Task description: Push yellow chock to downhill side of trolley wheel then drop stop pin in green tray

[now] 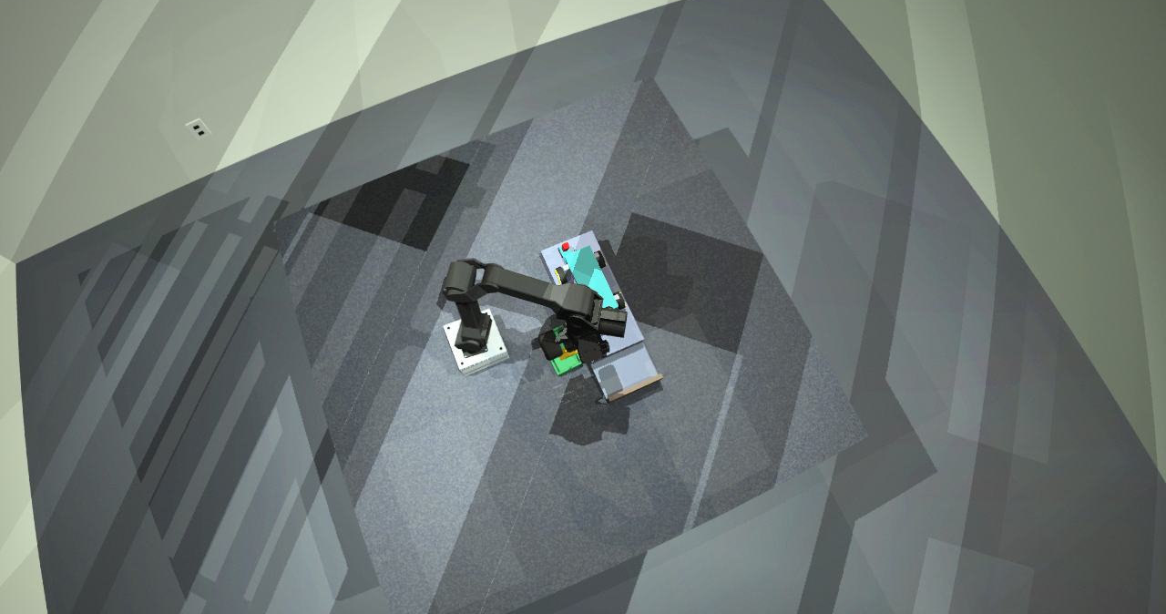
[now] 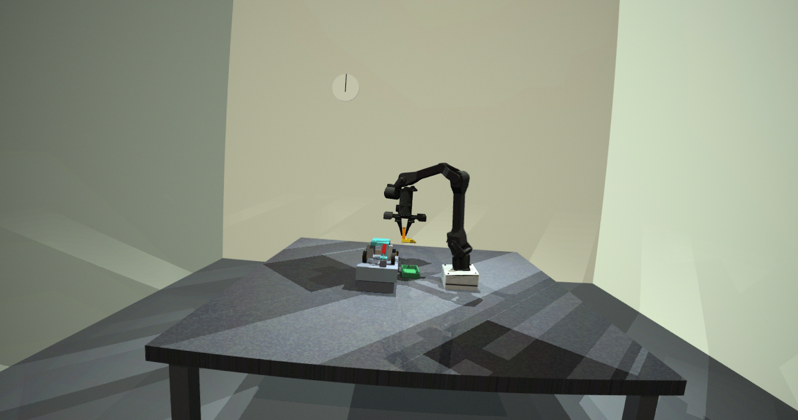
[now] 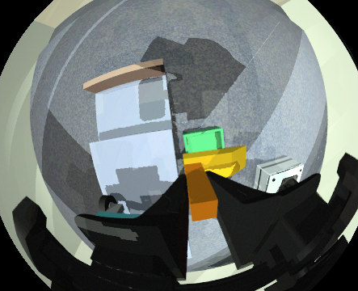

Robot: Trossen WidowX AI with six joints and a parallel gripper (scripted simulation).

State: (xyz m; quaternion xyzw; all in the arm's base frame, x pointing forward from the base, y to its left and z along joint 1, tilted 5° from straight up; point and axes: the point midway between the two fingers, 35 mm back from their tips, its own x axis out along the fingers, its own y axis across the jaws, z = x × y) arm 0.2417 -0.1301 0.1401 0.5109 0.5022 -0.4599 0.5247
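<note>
My gripper tip is 6 cm short of the red-headed stop pin, 27 cm to the right of it and 2 cm above it. From my gripper tip the other things lie so: green tray 4 cm behind, 5 cm to the left, 16 cm below; then yellow chock 2 cm behind, 1 cm below; then cyan-topped trolley 8 cm ahead, 15 cm to the left, 4 cm below.
</note>
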